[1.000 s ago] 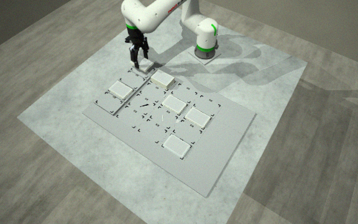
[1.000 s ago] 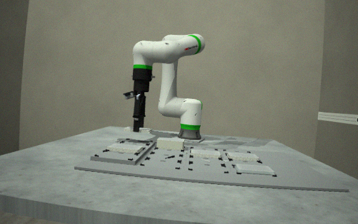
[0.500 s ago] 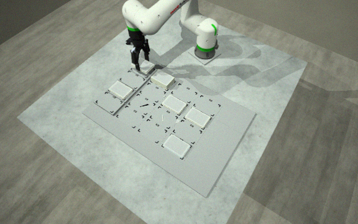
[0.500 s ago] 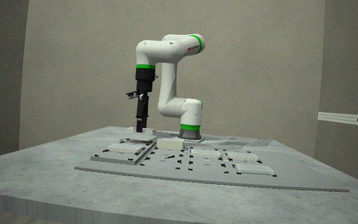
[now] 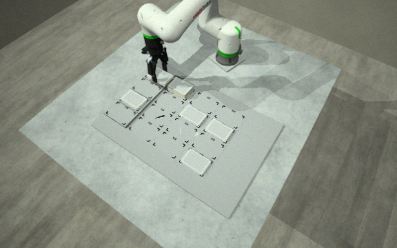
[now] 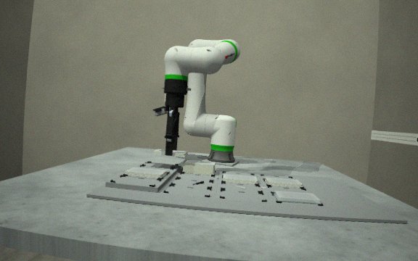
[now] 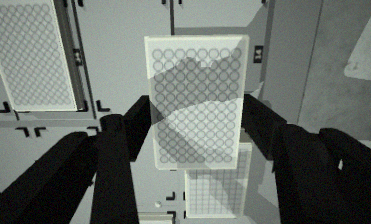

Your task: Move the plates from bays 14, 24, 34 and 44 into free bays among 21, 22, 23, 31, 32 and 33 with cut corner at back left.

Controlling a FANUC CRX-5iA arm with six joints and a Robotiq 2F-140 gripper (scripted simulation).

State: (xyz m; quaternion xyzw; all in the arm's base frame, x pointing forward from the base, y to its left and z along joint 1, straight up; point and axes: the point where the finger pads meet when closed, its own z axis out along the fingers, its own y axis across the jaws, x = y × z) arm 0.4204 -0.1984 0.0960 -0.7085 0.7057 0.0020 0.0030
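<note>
Now: hand 30 mm past the sealed deep-well block, 120 mm to the right of it and 80 mm above it. Round my hand: plate 290 mm ahead, 450 mm to the left, 90 mm below; white tip 190 mm ahead, 280 mm to the left, 90 mm below; thin black stick 180 mm ahead, 140 mm to the left, 90 mm below.
</note>
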